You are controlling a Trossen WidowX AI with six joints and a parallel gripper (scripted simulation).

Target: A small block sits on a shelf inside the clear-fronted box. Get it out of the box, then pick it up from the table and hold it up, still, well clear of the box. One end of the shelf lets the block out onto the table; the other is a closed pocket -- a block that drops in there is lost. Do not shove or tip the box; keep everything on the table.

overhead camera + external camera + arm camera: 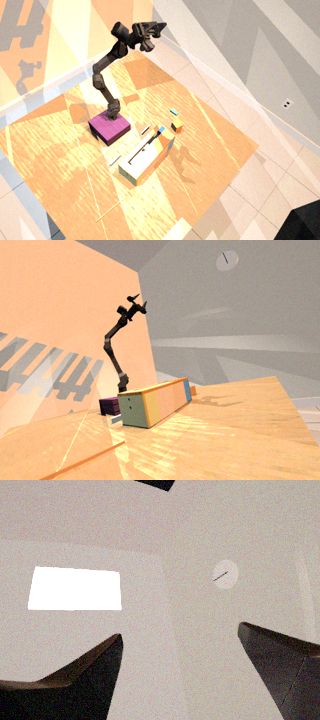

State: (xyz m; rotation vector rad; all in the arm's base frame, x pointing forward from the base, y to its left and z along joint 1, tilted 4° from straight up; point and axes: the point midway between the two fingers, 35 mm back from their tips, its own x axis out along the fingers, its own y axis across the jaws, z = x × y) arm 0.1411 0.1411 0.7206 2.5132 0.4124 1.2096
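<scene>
The long orange box is 170 mm ahead of my gripper tip, 210 mm to the right of it and 750 mm below it. Also, from my gripper tip: orange cube: 160 mm ahead, 110 mm to the left, 780 mm below; then green flat piece: 60 mm ahead, 190 mm to the left, 810 mm below; then thin stick: 310 mm ahead, 580 mm to the right, 810 mm below.
</scene>
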